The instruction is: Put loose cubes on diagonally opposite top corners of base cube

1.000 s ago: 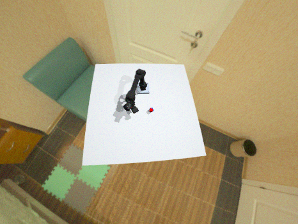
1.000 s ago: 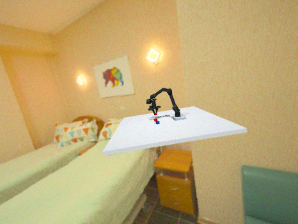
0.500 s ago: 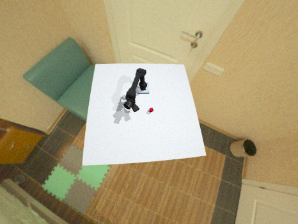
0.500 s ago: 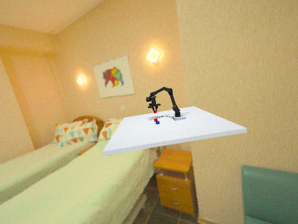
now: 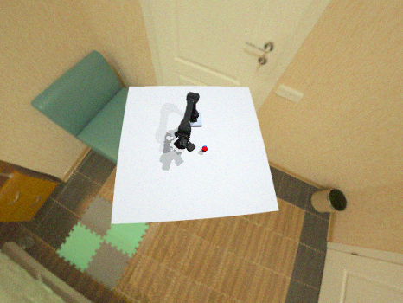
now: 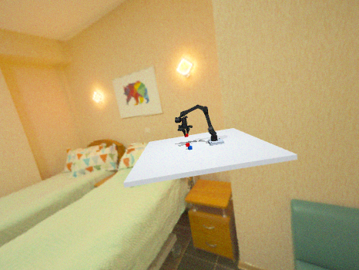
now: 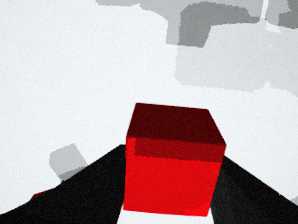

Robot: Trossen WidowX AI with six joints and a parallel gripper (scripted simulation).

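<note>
Right now the blue cube is 20 mm ahead of my gripper tip, 170 mm to the left of it and 110 mm below it.
</note>
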